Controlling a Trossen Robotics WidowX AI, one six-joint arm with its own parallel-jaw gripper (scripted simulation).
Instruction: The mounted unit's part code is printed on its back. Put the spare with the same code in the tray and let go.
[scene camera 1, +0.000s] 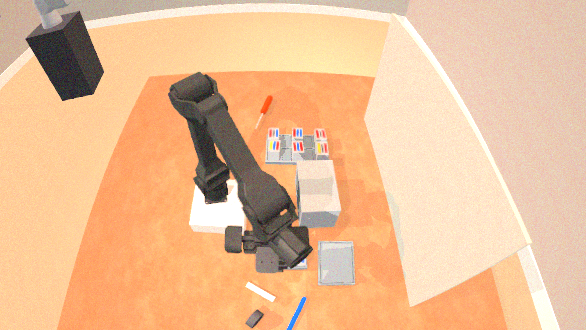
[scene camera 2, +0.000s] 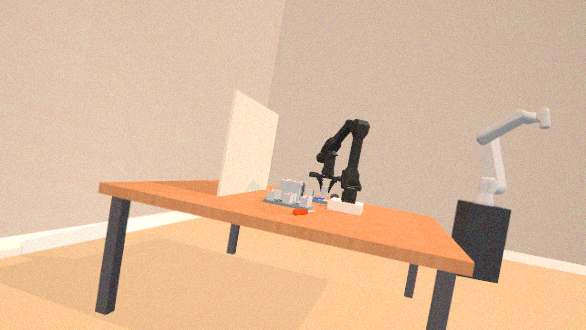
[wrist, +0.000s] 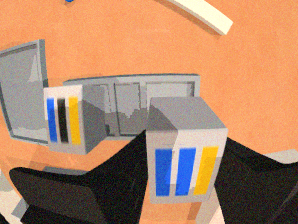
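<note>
Grey tray (scene camera 1: 335, 263), mounted unit (scene camera 1: 318, 204), the gripper (scene camera 1: 267, 252). Grey rack (wrist: 127, 97), plus the gripper again (wrist: 177, 135).
</note>
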